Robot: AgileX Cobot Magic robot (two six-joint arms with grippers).
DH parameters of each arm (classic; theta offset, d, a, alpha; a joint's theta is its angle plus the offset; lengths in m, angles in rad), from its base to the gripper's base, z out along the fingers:
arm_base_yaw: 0 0.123 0 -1.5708
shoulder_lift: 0.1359 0 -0.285 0
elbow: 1.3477 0 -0.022 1.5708
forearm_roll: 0 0.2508 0 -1.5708
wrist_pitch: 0 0 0.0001 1.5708
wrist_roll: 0 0.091 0 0
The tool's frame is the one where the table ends.
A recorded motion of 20 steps. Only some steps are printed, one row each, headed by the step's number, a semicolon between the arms.
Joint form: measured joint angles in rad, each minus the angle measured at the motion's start. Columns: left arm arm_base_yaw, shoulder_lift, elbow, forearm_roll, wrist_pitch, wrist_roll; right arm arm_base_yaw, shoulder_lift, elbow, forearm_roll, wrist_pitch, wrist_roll.
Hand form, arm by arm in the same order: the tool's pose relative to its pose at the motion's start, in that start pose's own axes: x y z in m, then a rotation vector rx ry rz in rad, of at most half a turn. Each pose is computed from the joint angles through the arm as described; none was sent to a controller.
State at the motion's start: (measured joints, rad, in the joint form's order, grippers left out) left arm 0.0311 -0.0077 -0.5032 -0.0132 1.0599 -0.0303; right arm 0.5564 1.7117 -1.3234 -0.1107 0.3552 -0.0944
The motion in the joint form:
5: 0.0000 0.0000 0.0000 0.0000 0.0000 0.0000; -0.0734 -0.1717 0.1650 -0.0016 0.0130 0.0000
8: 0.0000 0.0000 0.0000 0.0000 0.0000 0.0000; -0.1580 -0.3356 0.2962 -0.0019 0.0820 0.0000
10: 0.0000 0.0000 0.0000 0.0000 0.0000 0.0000; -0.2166 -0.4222 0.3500 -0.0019 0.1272 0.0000
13: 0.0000 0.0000 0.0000 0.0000 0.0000 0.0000; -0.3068 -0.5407 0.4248 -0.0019 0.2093 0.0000
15: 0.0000 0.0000 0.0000 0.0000 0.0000 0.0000; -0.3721 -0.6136 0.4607 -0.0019 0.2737 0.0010
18: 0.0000 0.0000 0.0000 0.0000 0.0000 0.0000; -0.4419 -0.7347 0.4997 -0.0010 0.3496 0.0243
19: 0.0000 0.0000 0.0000 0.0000 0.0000 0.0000; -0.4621 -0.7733 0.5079 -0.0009 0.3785 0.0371
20: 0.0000 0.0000 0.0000 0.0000 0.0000 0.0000; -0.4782 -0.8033 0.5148 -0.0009 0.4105 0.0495
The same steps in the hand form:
5: 0.0000 0.0000 0.0000 0.0000 0.0000 0.0000; 0.0266 -0.0226 -0.0444 0.0573 0.0196 0.0436
8: 0.0000 0.0000 0.0000 0.0000 0.0000 0.0000; 0.0562 -0.0413 -0.0875 0.1208 0.0714 0.0986
10: 0.0000 0.0000 0.0000 0.0000 0.0000 0.0000; 0.0713 -0.0519 -0.1114 0.1667 0.0946 0.1379
13: 0.0000 0.0000 0.0000 0.0000 0.0000 0.0000; 0.0968 -0.0628 -0.1431 0.2319 0.1490 0.2017
15: 0.0000 0.0000 0.0000 0.0000 0.0000 0.0000; 0.1125 -0.0684 -0.1637 0.2784 0.1875 0.2510
18: 0.0000 0.0000 0.0000 0.0000 0.0000 0.0000; 0.1277 -0.0679 -0.1959 0.3408 0.1906 0.3246
19: 0.0000 0.0000 0.0000 0.0000 0.0000 0.0000; 0.1320 -0.0666 -0.2062 0.3601 0.1906 0.3522
20: 0.0000 0.0000 0.0000 0.0000 0.0000 0.0000; 0.1364 -0.0649 -0.2140 0.3734 0.1997 0.3783

